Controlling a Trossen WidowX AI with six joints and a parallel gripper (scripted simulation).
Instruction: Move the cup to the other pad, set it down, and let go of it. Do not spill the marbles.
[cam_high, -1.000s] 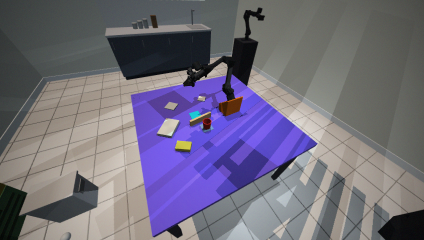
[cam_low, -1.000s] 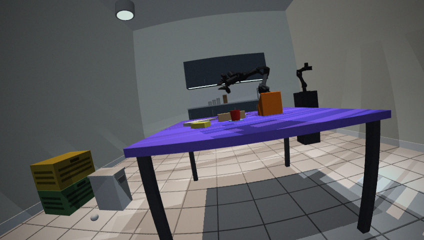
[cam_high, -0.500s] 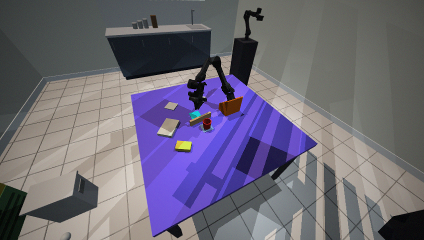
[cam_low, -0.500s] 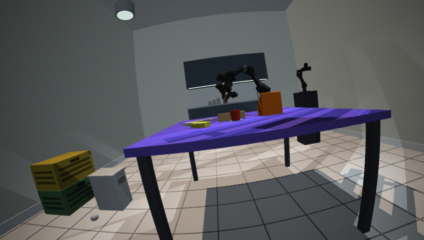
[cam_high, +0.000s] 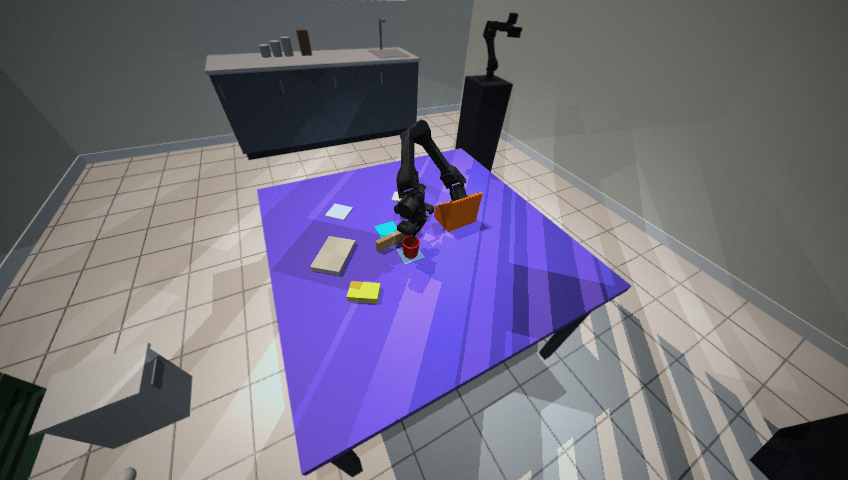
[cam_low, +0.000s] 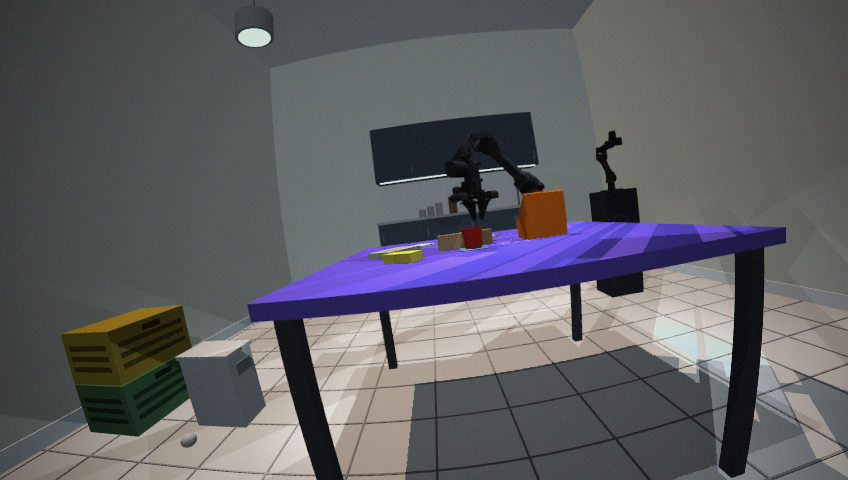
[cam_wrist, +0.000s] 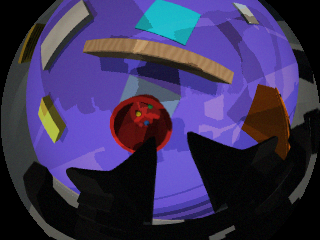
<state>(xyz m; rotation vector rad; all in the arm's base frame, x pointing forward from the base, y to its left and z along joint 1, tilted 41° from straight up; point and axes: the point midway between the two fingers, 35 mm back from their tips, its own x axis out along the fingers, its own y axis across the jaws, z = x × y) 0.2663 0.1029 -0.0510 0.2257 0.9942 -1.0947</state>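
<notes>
Now: gripper tip 60 mm above the red cup, 30 mm short of it and 10 mm to the right of it. Also, from my gripper tip: yellow block 270 mm ahead, 140 mm to the left, 80 mm below; then cyan pad 160 mm to the right, 110 mm below, 70 mm ahead; then wooden block 80 mm below, 70 mm to the right, 50 mm ahead.
</notes>
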